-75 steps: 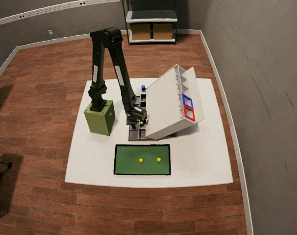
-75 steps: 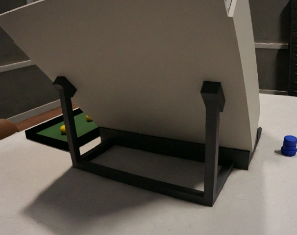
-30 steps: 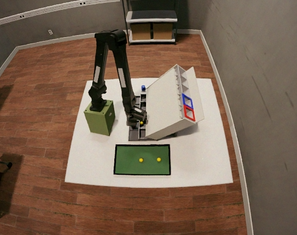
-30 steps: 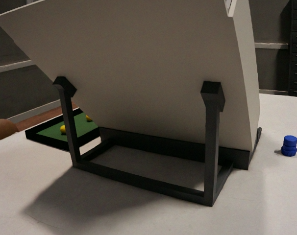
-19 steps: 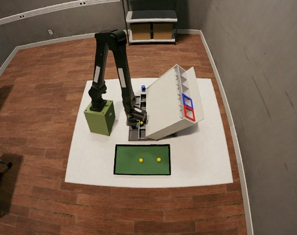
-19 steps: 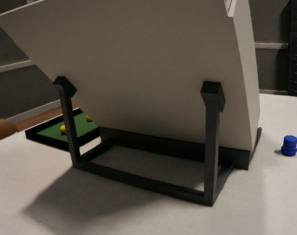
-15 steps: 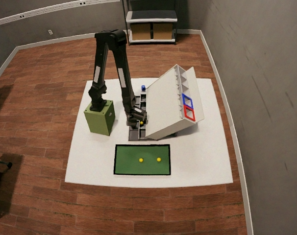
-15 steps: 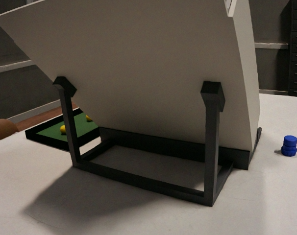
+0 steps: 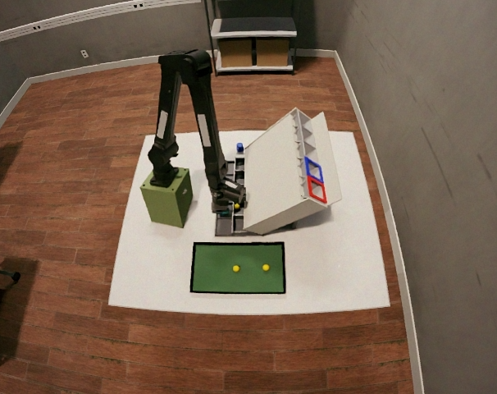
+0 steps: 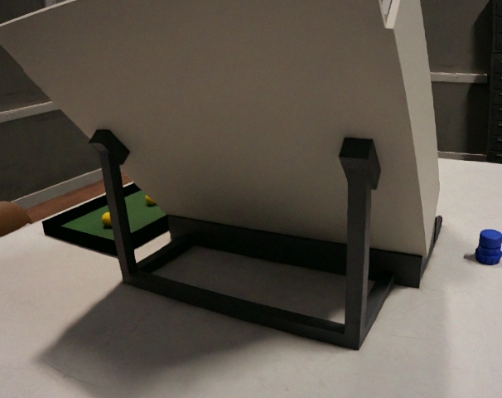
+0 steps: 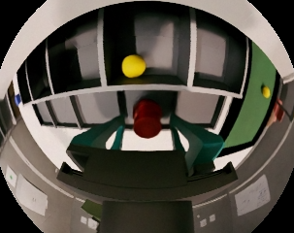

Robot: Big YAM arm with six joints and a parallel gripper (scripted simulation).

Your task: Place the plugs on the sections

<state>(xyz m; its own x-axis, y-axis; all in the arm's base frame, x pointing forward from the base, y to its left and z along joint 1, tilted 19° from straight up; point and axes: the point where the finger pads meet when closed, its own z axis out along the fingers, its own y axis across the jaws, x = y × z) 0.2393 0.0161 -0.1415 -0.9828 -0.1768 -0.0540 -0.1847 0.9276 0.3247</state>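
The green marble tray is 240 mm to the right of my hand, 120 mm ahead of it and 30 mm below it. Also, from my hand: dark support leg (280 mm to the left, 260 mm ahead, 60 mm above); then white slanted cover (170 mm ahead, 170 mm above, 110 mm to the left).
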